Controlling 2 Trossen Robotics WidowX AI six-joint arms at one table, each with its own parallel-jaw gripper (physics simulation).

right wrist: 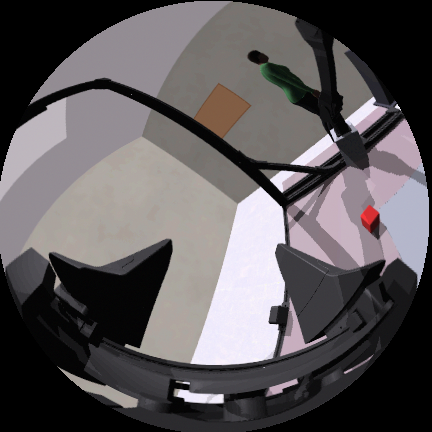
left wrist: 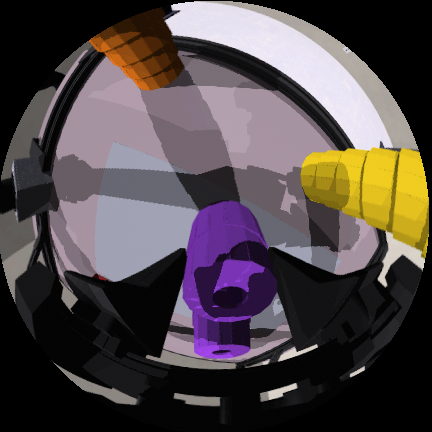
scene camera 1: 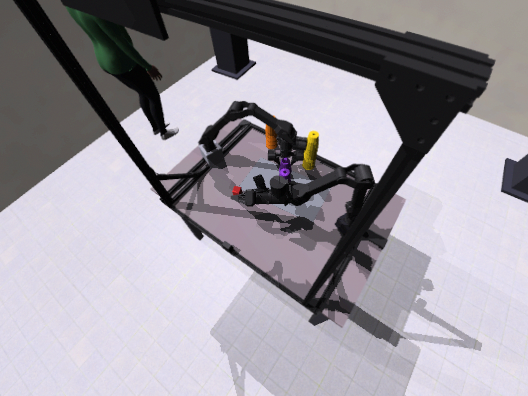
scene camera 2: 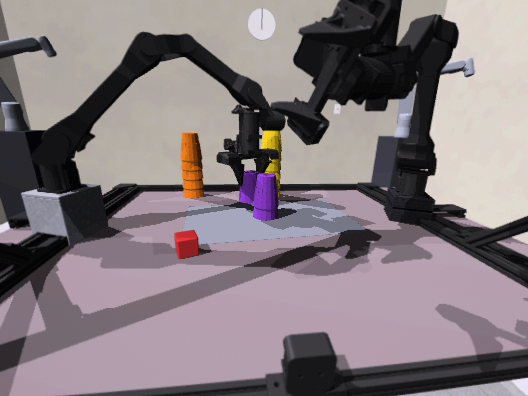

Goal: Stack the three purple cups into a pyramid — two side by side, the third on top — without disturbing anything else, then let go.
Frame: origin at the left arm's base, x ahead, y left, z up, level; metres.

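Seen in the pictures: left gripper, between the fingertips: (left wrist: pixel 227 253) (scene camera 1: pixel 285 165) (scene camera 2: pixel 249 184); right gripper, between the fingertips: (right wrist: pixel 225 247) (scene camera 1: pixel 233 196) (scene camera 2: pixel 285 73); left arm's base, origin of its link: (right wrist: pixel 342 129) (scene camera 1: pixel 209 146) (scene camera 2: pixel 63 188); right arm's base, origin of its link: (scene camera 1: pixel 352 220) (scene camera 2: pixel 409 193).
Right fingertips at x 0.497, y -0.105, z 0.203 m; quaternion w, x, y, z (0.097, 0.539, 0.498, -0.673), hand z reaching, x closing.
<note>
Offsets run from my right fingertips to a thing's middle. Level surfaces: height alone.
A purple cup @[0.143 m back, 0.388 m left, 0.240 m down] (scene camera 1: pixel 285 162) (scene camera 2: pixel 247 189) (left wrist: pixel 226 227) stands upright, open end down, at the back of the blue mat @[0.309 m down] (scene camera 2: pixel 215 232). My left gripper (scene camera 1: pixel 285 158) (scene camera 2: pixel 251 176) (left wrist: pixel 227 253) is shut on it from above. Whether its rim touches the surface is too fine to tell. The other purple cups @[0.083 m back, 0.336 m left, 0.235 m down] (scene camera 1: pixel 284 172) (scene camera 2: pixel 266 195) (left wrist: pixel 222 337) are upright and appear nested, with one lower rim showing, just in front and slightly right in scene camera 2. My right gripper (scene camera 2: pixel 298 70) (right wrist: pixel 225 247) is open and empty, high above the table at the right.
An orange cup stack @[0.373 m back, 0.450 m left, 0.170 m down] (scene camera 1: pixel 270 137) (scene camera 2: pixel 192 165) (left wrist: pixel 145 55) stands at the back left. A yellow cup stack @[0.115 m back, 0.536 m left, 0.106 m down] (scene camera 1: pixel 311 150) (scene camera 2: pixel 271 145) (left wrist: pixel 370 182) stands close behind the purple cups. A red cube @[0.196 m back, 0.093 m left, 0.289 m down] (scene camera 1: pixel 236 190) (scene camera 2: pixel 186 244) (right wrist: pixel 370 218) lies at the mat's front left.
</note>
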